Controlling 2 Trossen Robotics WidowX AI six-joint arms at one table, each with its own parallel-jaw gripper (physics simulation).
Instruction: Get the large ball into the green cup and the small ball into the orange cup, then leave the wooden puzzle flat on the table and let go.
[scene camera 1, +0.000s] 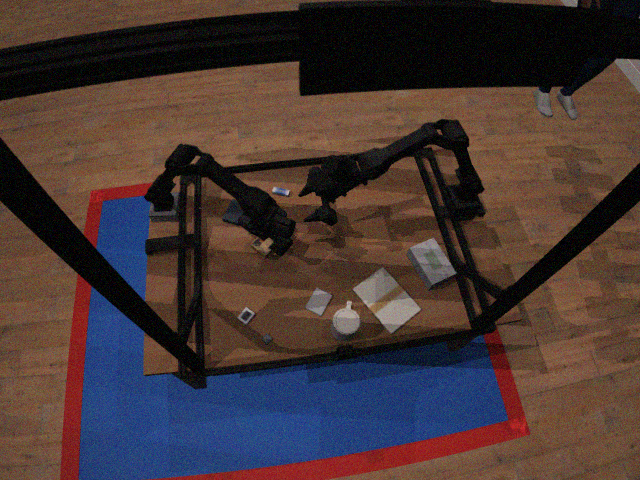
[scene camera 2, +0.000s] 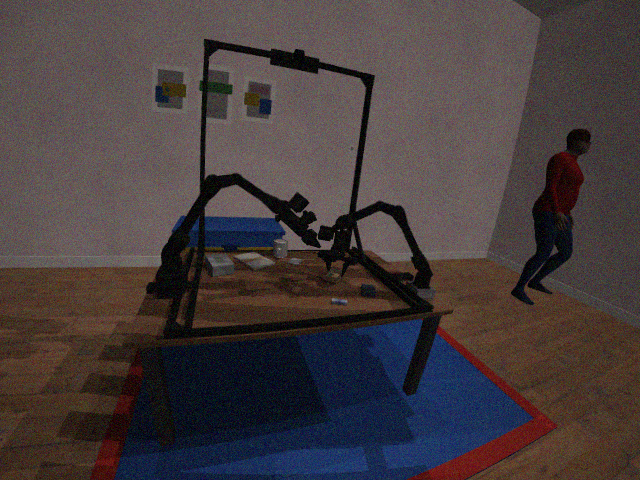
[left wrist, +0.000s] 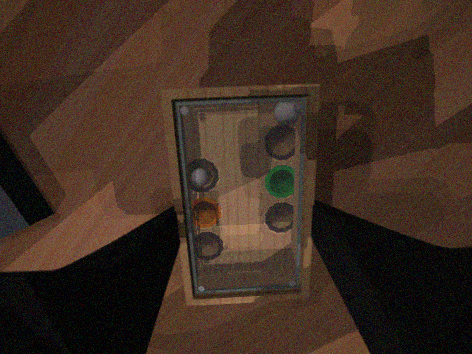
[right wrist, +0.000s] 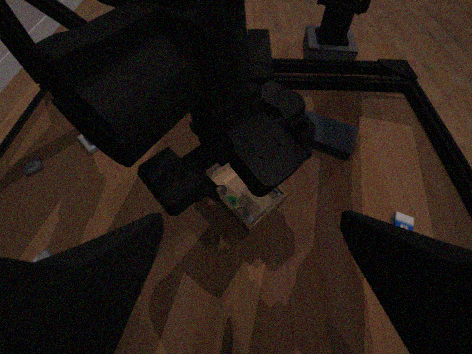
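Seen in the pictures: left gripper, fingertip midpoint: (scene camera 1: 268, 241) (scene camera 2: 335, 274) (left wrist: 243, 209) (right wrist: 236, 183); right gripper, fingertip midpoint: (scene camera 1: 301, 208) (scene camera 2: 316, 243) (right wrist: 252, 220); left arm's base at its link origin: (scene camera 1: 163, 203) (scene camera 2: 421, 285) (right wrist: 331, 37); right arm's base at its link origin: (scene camera 1: 464, 194) (scene camera 2: 171, 270).
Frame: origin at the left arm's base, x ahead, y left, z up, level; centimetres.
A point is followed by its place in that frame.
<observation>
The wooden puzzle (scene camera 1: 262, 246) {x 35.6, y -18.2, z -0.6 cm} (scene camera 2: 332, 276) {x 39.7, y -12.6, z -1.0 cm} (left wrist: 240, 235) {x 36.5, y -16.5, z -0.6 cm} (right wrist: 260, 204) {x 40.5, y -12.6, z -0.8 cm} is a shallow tray under a clear cover. My left gripper (left wrist: 243, 209) {x 37.3, y -15.9, z -1.7 cm} is shut on its two long sides. In the left wrist view, the large pale ball (left wrist: 286, 112) {x 42.2, y -13.6, z -1.3 cm} is in the top right corner, above the upper right dark cup. The small ball (left wrist: 200, 175) {x 37.1, y -13.0, z -1.5 cm} is in the dark cup just above the orange cup (left wrist: 206, 213) {x 36.2, y -14.5, z -0.6 cm}. The green cup (left wrist: 281, 181) {x 39.9, y -15.8, z -0.8 cm} is empty, between two dark cups on the right. My right gripper (scene camera 1: 303, 207) {x 48.7, y -13.8, z 14.3 cm} (right wrist: 252, 220) {x 48.7, y -13.8, z 14.3 cm} is open and empty, raised beside the left one.
A blue-and-white block (scene camera 1: 280, 191) {x 41.6, y 5.6, z -2.9 cm} (scene camera 2: 339, 301) {x 42.0, y 6.4, z -2.9 cm} (right wrist: 404, 221) {x 39.8, y 6.4, z -2.9 cm} and a dark blue box (scene camera 1: 233, 212) {x 25.0, y -3.3, z -2.3 cm} (scene camera 2: 368, 290) {x 26.3, y -1.0, z -2.3 cm} (right wrist: 332, 135) {x 26.5, y -1.9, z -2.3 cm} lie near the left arm. A white mug (scene camera 1: 345, 321) {x 60.2, y -46.6, z 4.3 cm} (scene camera 2: 280, 249) {x 61.1, y -41.3, z 1.3 cm}, an open book (scene camera 1: 400, 307) {x 79.0, y -40.6, z -3.2 cm}, a grey box (scene camera 1: 432, 262) {x 91.0, y -27.1, z 0.8 cm} and a card (scene camera 1: 318, 301) {x 53.1, y -37.1, z -3.5 cm} are across the table.
</observation>
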